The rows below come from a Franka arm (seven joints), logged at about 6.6 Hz.
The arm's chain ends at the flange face. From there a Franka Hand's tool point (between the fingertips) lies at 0.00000 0.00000 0.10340 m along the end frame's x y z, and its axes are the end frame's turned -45 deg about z.
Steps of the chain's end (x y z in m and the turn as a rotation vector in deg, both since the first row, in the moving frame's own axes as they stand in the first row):
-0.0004, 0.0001, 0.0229, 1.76, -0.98, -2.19
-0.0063, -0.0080, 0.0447, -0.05, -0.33, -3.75
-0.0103, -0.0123, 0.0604, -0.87, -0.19, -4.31
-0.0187, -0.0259, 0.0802, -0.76, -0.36, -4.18
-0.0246, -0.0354, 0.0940, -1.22, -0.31, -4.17
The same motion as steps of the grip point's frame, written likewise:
0.0006, -0.0037, 0.0228, 1.94, 0.55, -2.19
0.0007, -0.0105, 0.0447, 0.20, -0.27, -3.75
0.0001, -0.0151, 0.0604, -0.48, -0.75, -4.31
0.0037, -0.0310, 0.0802, -0.28, -0.79, -4.18
0.0057, -0.0412, 0.0940, -0.64, -1.08, -4.17

